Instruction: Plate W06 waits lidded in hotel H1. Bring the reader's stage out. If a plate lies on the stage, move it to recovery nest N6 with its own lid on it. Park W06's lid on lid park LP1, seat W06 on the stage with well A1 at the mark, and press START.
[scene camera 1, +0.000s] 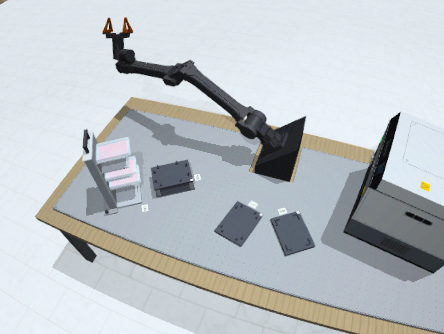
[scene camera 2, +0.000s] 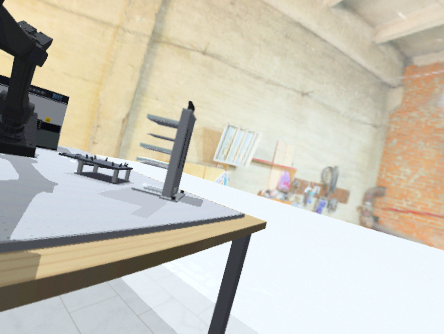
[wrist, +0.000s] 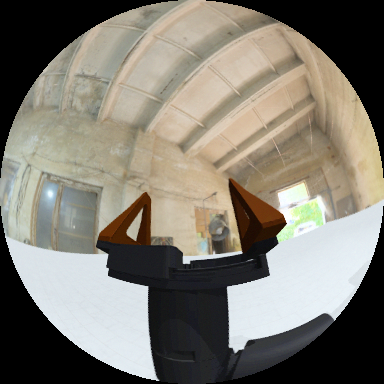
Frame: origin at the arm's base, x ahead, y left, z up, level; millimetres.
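Seen in the pictures: gripper, between the fingertips: (scene camera 1: 117, 17) (wrist: 186, 188); arm's base, origin of its link: (scene camera 1: 275, 144) (scene camera 2: 10, 128).
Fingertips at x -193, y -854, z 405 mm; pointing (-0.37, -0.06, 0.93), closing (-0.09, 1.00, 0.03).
Pixels of each thing's top centre, then the offset from my fingertips to it.
- top plate, centre of its top: (scene camera 1: 112, 148) 581 mm ahead, 337 mm left, 227 mm down
- reader, centre of its top: (scene camera 1: 437, 159) (scene camera 2: 35, 89) 308 mm ahead, 1442 mm left, 148 mm down
A grey hotel post (scene camera 1: 102, 180) (scene camera 2: 179, 155) stands at the table's left end, with several shelves. Pale plates with pink wells show on them: a top plate (scene camera 1: 113, 150) and lower ones (scene camera 1: 125, 181). I cannot read which is W06. The reader (scene camera 1: 395, 207) (scene camera 2: 50, 111) is a grey-white box at the right; no stage shows outside it. A raised dark stand with pegs (scene camera 1: 172, 172) (scene camera 2: 102, 162) is beside the hotel. Two low dark nests (scene camera 1: 239, 223) (scene camera 1: 292, 233) lie mid-table; their labels are too small to read. My gripper (scene camera 1: 118, 20) (wrist: 186, 188) is open and empty, beyond the table's back edge.
The arm's black base (scene camera 1: 282, 155) stands at the table's back edge, between the hotel and the reader. The arm stretches left from it, high over the back edge. The table's wooden rim (scene camera 1: 200, 267) (scene camera 2: 125, 260) runs along the front.
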